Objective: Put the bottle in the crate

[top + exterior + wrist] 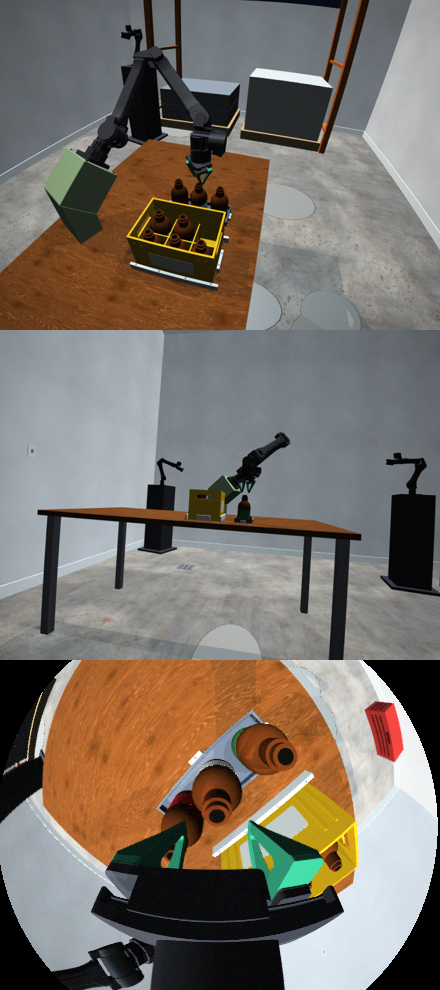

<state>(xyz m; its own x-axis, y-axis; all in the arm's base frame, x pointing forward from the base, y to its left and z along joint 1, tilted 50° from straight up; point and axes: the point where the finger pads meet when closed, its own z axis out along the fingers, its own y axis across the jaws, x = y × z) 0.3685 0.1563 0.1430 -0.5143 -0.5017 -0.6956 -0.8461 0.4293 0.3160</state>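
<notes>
My gripper is now 18 cm above the tray. Also, from my hand: crate (22 cm to the right, 10 cm below, 6 cm ahead).
</notes>
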